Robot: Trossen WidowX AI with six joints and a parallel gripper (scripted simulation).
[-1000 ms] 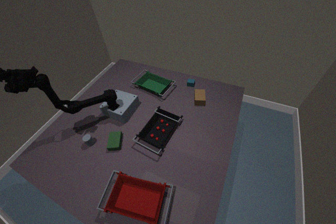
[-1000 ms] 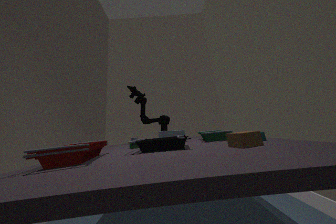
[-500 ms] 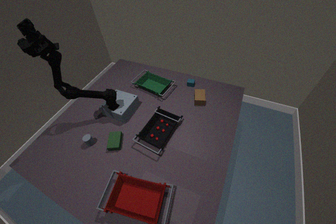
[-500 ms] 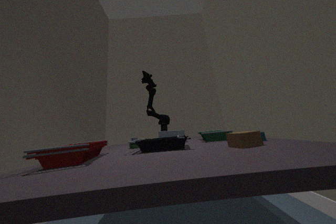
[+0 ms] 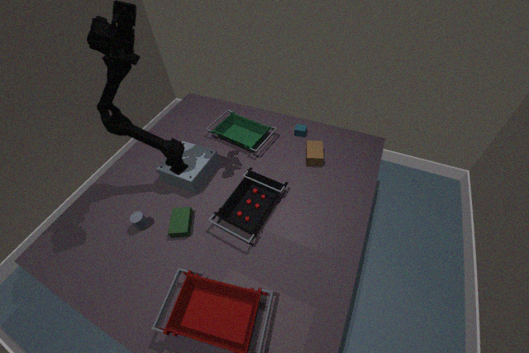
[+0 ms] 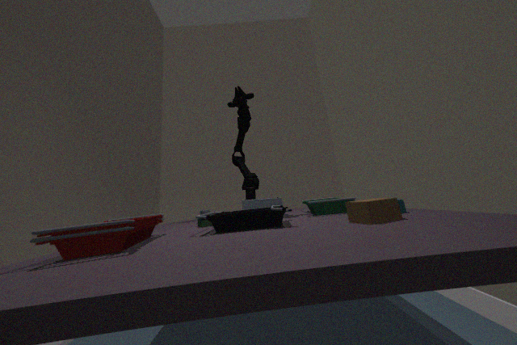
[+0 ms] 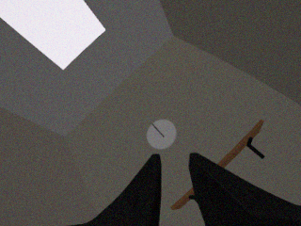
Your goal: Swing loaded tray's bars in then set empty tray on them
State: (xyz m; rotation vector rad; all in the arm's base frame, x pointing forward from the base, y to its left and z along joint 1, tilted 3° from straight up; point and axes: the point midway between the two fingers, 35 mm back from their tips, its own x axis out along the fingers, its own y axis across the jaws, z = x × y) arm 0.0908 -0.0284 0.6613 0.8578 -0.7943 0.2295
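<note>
My gripper tip is 740 mm above the green tray, 400 mm to the right of it and 40 mm past it. Also, from my gripper tip: orange block: 760 mm below, 460 mm to the left, 380 mm ahead; then grey cylinder: 750 mm below, 270 mm to the right, 80 mm behind; then green block: 770 mm below, 170 mm to the right, 70 mm ahead.
</note>
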